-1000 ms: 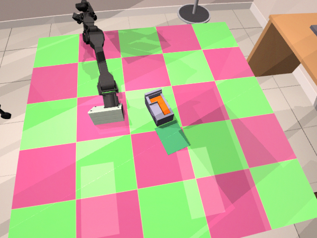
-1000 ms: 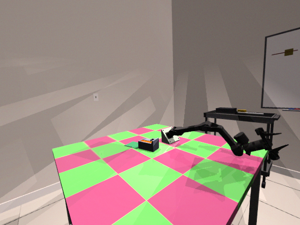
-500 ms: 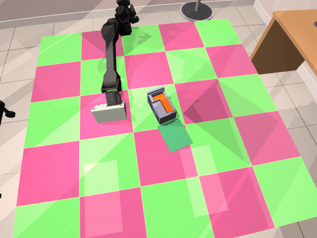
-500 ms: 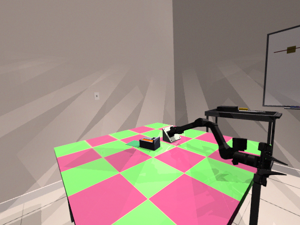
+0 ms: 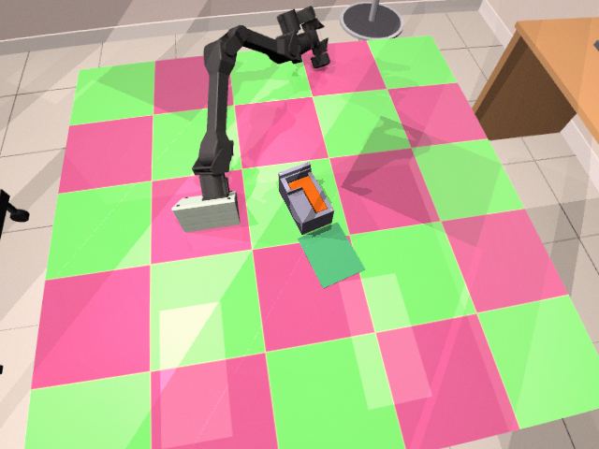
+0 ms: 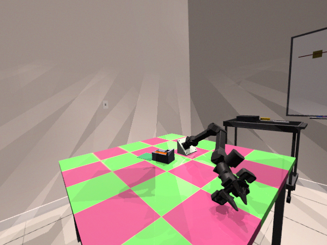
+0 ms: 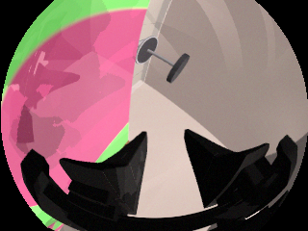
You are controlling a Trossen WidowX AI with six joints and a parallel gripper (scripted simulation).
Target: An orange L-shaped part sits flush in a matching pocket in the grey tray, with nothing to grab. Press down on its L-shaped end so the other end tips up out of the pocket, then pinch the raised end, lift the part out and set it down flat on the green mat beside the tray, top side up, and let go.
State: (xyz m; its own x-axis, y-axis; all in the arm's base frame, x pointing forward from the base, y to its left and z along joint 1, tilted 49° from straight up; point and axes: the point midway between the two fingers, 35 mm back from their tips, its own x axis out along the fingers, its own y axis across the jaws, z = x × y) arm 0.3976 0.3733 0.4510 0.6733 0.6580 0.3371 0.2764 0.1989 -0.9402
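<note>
My gripper tip is 63 cm to the left of the orange L-shaped part, 19 cm past it and 2 cm above it. The rest, counted from my gripper tip: green mat (79 cm to the right, 15 cm behind, 9 cm below).
</note>
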